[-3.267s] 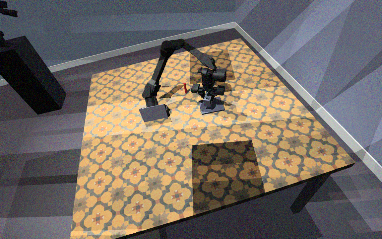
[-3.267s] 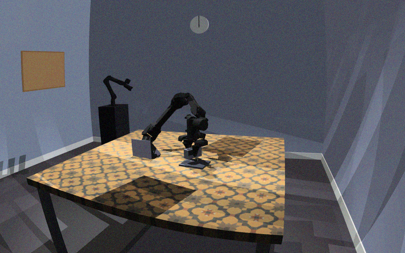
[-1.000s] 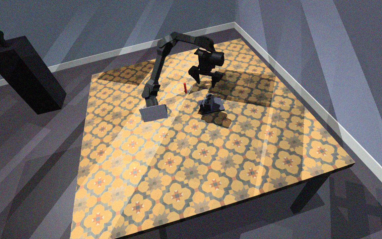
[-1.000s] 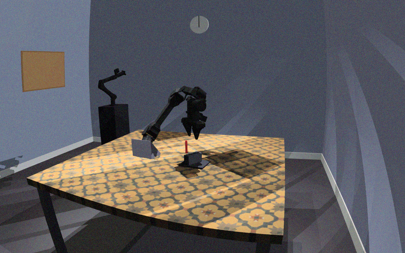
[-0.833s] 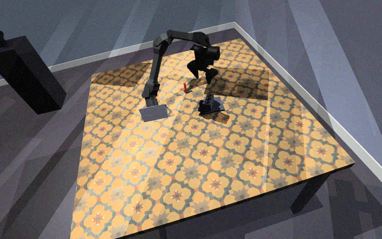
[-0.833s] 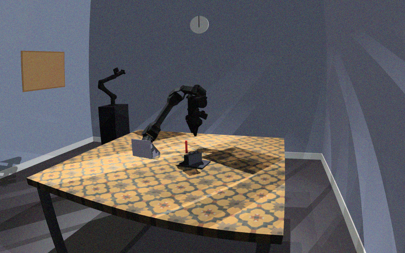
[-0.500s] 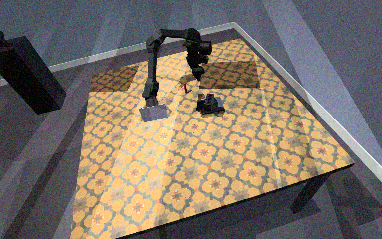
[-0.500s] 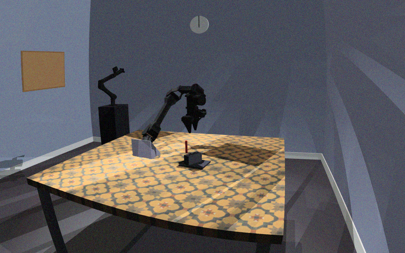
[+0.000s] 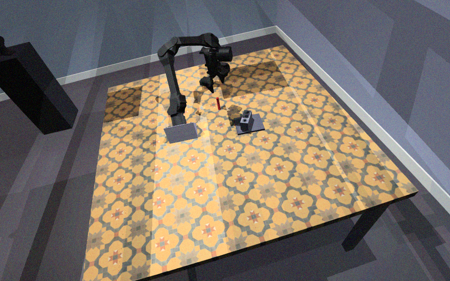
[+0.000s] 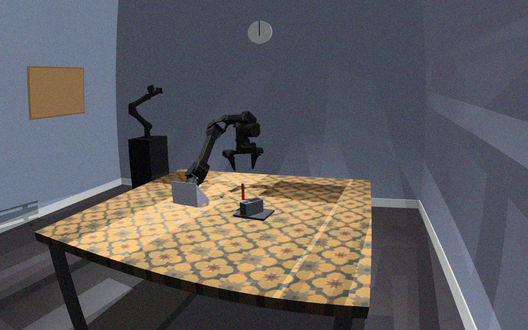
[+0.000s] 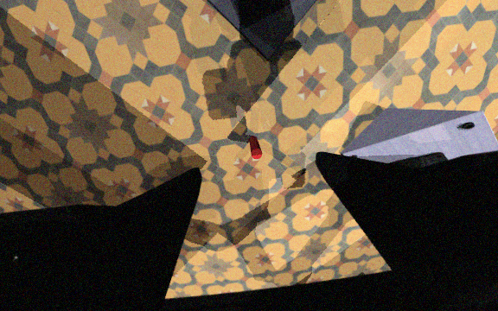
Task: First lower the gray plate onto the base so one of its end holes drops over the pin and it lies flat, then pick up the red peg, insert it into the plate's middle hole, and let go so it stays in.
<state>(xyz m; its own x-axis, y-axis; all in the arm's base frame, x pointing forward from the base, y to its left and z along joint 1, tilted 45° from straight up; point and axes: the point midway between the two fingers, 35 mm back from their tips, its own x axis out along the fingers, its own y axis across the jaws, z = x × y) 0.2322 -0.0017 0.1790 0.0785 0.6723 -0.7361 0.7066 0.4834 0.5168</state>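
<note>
The red peg lies 10 mm behind my gripper tip, 10 mm to the left of it and 110 mm below it. Also, from my gripper tip: gray plate: 100 mm ahead, 160 mm to the right, 100 mm below; flat square base: 110 mm ahead, 150 mm to the right, 140 mm below.
</note>
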